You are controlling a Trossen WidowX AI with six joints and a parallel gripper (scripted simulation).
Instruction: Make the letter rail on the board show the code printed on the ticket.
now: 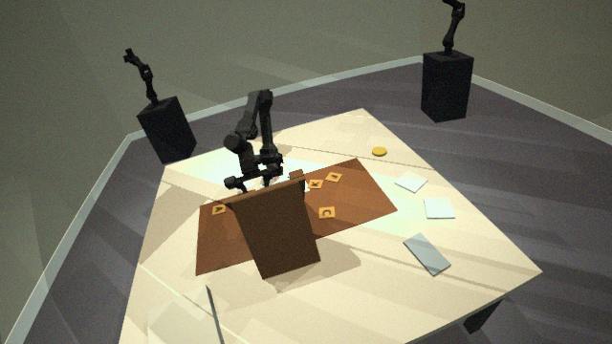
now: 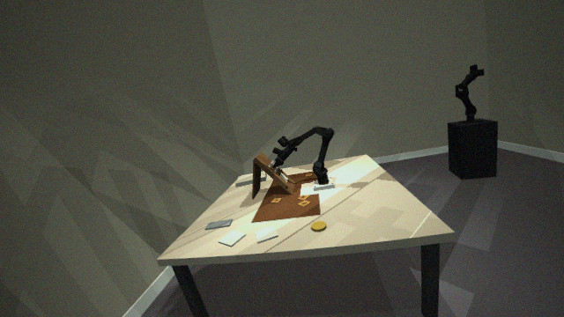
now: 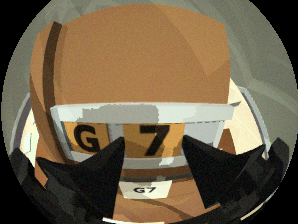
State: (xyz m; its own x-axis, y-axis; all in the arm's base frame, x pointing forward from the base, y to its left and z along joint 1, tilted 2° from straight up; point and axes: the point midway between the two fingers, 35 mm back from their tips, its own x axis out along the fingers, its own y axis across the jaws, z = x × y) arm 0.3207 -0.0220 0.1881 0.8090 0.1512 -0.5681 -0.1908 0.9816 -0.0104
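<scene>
Now: the orange tile marked g 1 cm behind my gripper tip and 7 cm to the left of it. Round my gripper tip: brown mat (15 cm behind, 5 cm to the left, 18 cm below); orange tile marked 7 (right at my gripper tip); white ticket (6 cm behind, 9 cm below).
</scene>
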